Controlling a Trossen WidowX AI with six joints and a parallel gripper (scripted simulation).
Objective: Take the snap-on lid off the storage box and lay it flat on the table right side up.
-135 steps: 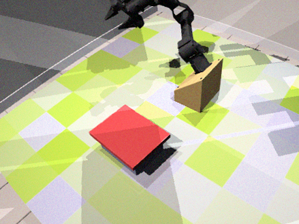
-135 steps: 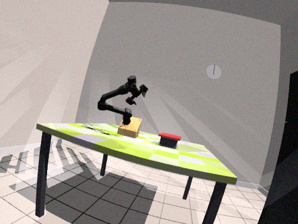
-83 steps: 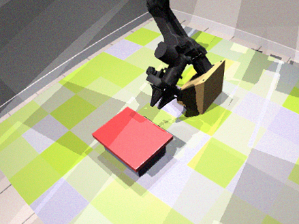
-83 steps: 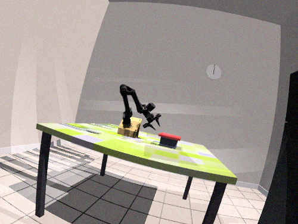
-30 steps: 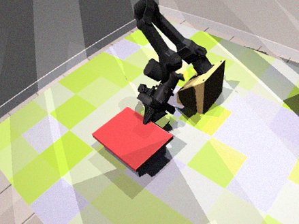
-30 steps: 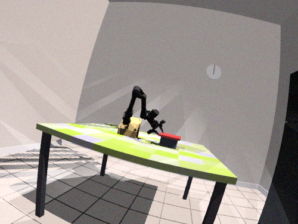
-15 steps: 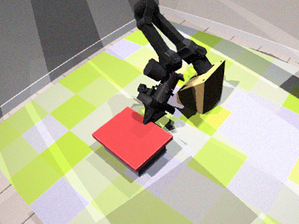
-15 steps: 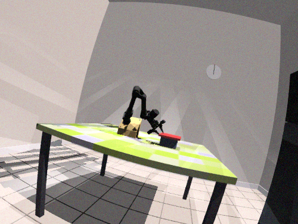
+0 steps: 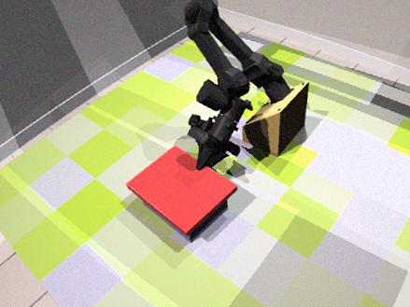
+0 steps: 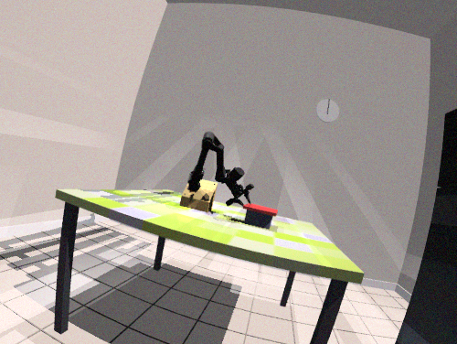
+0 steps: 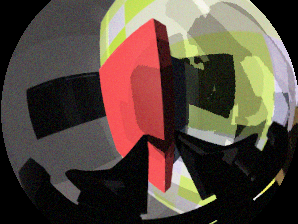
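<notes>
My gripper tip is now 80 mm short of the flat red lid. Round my gripper tip: box: 80 mm ahead, 40 mm below.
</notes>
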